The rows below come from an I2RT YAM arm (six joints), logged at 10 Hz.
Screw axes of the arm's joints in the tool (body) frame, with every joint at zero. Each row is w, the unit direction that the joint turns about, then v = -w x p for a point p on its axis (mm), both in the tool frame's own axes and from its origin. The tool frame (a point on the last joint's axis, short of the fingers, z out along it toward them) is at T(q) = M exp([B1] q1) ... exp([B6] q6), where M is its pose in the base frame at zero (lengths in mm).
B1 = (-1, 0, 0, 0, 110.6, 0)
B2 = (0, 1, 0, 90.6, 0, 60)
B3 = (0, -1, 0, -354.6, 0, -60)
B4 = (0, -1, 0, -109.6, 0, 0)
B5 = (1, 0, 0, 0, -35.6, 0)
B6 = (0, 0, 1, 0, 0, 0)
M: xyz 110.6 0 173.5 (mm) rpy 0 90 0 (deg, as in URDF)
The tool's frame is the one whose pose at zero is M.
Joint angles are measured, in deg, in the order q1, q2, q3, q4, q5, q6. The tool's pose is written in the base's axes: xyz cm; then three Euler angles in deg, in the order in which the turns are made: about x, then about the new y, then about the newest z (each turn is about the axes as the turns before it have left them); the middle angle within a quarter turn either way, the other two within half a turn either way. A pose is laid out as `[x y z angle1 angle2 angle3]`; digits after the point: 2 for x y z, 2 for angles.
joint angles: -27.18, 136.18, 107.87, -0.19, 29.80, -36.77
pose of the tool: [47.84 -26.55 18.29 117.65 26.83 -155.17]
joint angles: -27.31, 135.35, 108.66, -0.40, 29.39, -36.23
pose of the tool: [47.82 -26.66 19.48 116.61 27.65 -153.41]
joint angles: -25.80, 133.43, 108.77, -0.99, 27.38, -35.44
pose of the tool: [48.30 -25.17 21.18 116.75 31.37 -152.60]
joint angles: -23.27, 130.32, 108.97, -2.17, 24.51, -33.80
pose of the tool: [48.88 -22.63 23.90 117.06 37.05 -151.15]
